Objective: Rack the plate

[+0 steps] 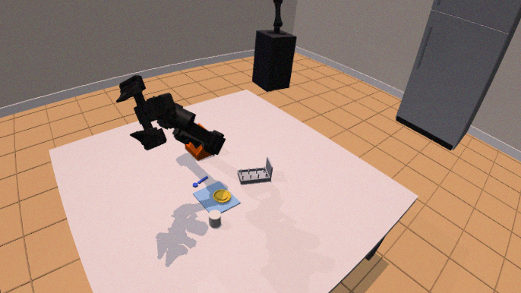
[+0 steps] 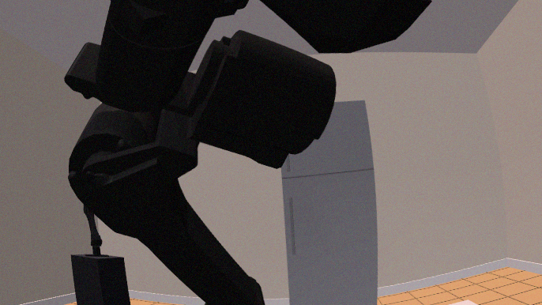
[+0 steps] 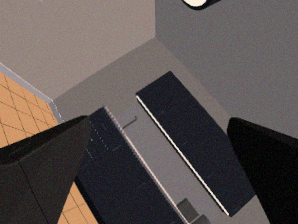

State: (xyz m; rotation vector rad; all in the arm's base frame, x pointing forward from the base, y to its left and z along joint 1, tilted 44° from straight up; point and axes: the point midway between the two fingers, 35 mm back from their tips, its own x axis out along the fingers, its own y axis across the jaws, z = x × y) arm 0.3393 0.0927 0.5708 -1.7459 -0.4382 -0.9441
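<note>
The yellow plate is 11 cm behind my gripper tip, 31 cm to the left of it and 49 cm below it. From my gripper tip the other things lie so: blue spoon (23 cm behind, 27 cm to the left, 50 cm below); blue mat (12 cm behind, 29 cm to the left, 50 cm below); small white cup (1 cm behind, 23 cm to the left, 48 cm below).
</note>
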